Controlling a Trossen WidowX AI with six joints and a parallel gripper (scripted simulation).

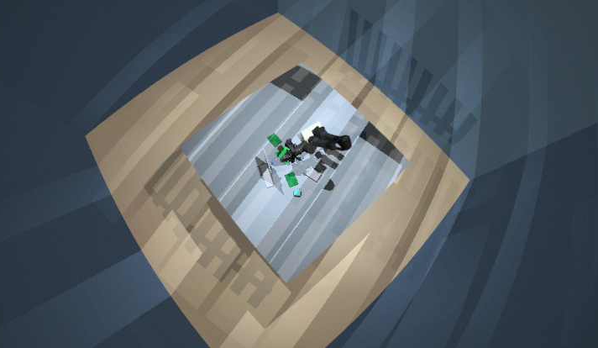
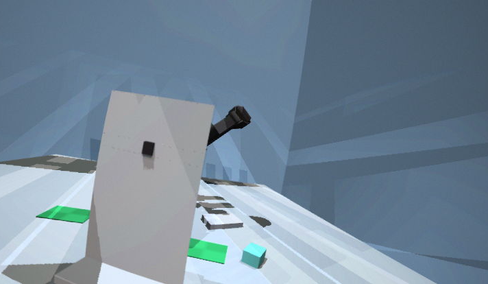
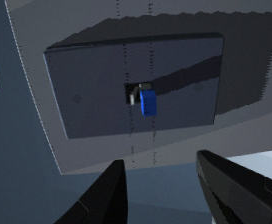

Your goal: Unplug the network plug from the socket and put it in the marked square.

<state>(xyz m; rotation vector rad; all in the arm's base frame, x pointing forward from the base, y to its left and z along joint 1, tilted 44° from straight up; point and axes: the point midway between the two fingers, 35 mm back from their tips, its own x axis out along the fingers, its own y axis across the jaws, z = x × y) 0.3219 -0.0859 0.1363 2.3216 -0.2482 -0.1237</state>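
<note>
Right now my gripper tip is 6 cm short of the blue plug and 3 cm to the left of it. Also, from my gripper tip: flat grey piece (20 cm below, 17 cm to the left, 15 cm behind); cyan cube (20 cm to the left, 19 cm below, 3 cm ahead); grey upright panel (8 cm ahead, 7 cm below, 3 cm to the right).
</note>
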